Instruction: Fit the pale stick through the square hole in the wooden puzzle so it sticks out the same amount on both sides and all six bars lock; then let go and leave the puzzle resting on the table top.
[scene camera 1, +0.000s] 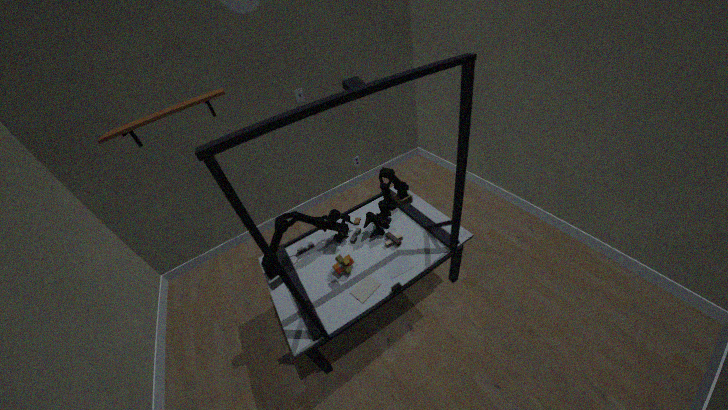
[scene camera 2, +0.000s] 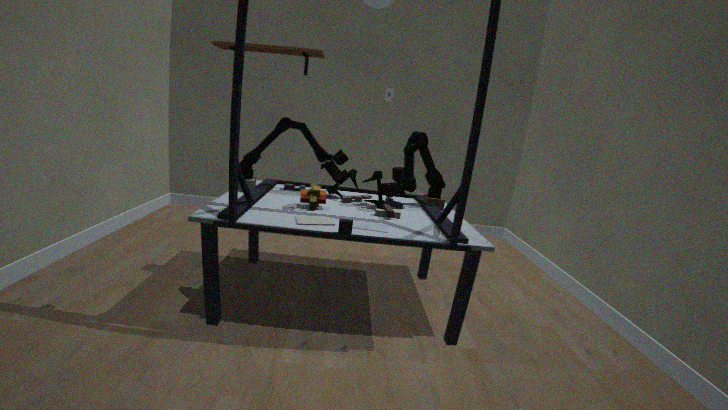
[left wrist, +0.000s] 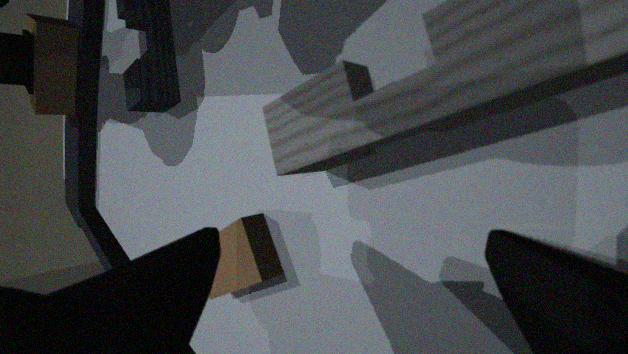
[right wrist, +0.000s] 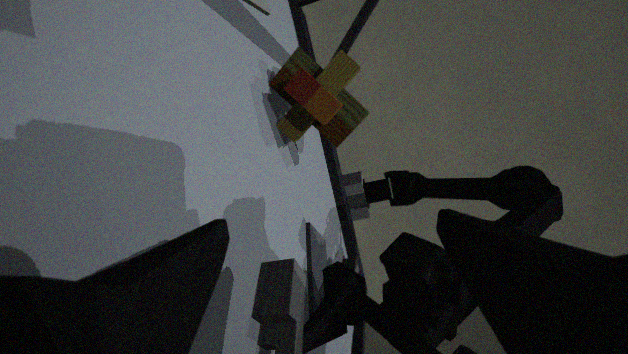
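Pixels of known places: left gripper, fingertip midpoint: (scene camera 1: 350, 229) (scene camera 2: 351, 193) (left wrist: 354, 242); right gripper, fingertip midpoint: (scene camera 1: 367, 233) (scene camera 2: 362, 191) (right wrist: 333, 225); left arm's base, origin of the base link: (scene camera 1: 273, 273) (scene camera 2: 245, 177) (right wrist: 365, 193); right arm's base, origin of the base link: (scene camera 1: 402, 195) (scene camera 2: 434, 196) (left wrist: 29, 61).
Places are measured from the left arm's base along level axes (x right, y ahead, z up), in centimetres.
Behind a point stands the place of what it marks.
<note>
A red, orange, yellow and green puzzle (scene camera 1: 342, 264) (scene camera 2: 313, 196) (right wrist: 320, 95) of crossed bars stands on the table top; its square hole cannot be made out. A pale grey-brown notched bar (scene camera 1: 355, 235) @(z -4.3, x 12.8, y 55.4 cm) (left wrist: 320, 115) @(z -3.6, x 11.2, y 58.5 cm) lies on the table below the grippers; whether it is the pale stick I cannot tell. My left gripper (scene camera 1: 353, 229) @(z -3.4, x 7.3, y 56.3 cm) (scene camera 2: 349, 191) @(z -3.4, x 7.3, y 56.3 cm) (left wrist: 354, 242) @(z -3.4, x 7.3, y 56.3 cm) is open and empty above the table near this bar. My right gripper (scene camera 1: 367, 230) @(z 1.8, x 22.2, y 58.6 cm) (scene camera 2: 368, 192) @(z 1.8, x 22.2, y 58.6 cm) (right wrist: 333, 225) @(z 1.8, x 22.2, y 58.6 cm) is open and empty, facing the left one, away from the puzzle.
A small orange-brown block (scene camera 1: 357, 220) @(z -5.0, x 2.4, y 66.2 cm) (left wrist: 235, 260) @(z -5.0, x 2.8, y 64.9 cm) lies near the left gripper. Brown bars (scene camera 1: 393, 238) @(z -2.2, x 35.8, y 67.9 cm) (scene camera 2: 387, 212) @(z -3.1, x 40.1, y 66.4 cm) lie in front of the right arm. Dark pieces (scene camera 1: 305, 248) @(z -4.0, x -4.9, y 25.9 cm) lie by the left arm. A pale flat sheet (scene camera 1: 365, 290) @(z -6.0, x 46.9, y 32.5 cm) (scene camera 2: 314, 220) @(z -6.0, x 46.8, y 33.3 cm) lies near the front edge.
</note>
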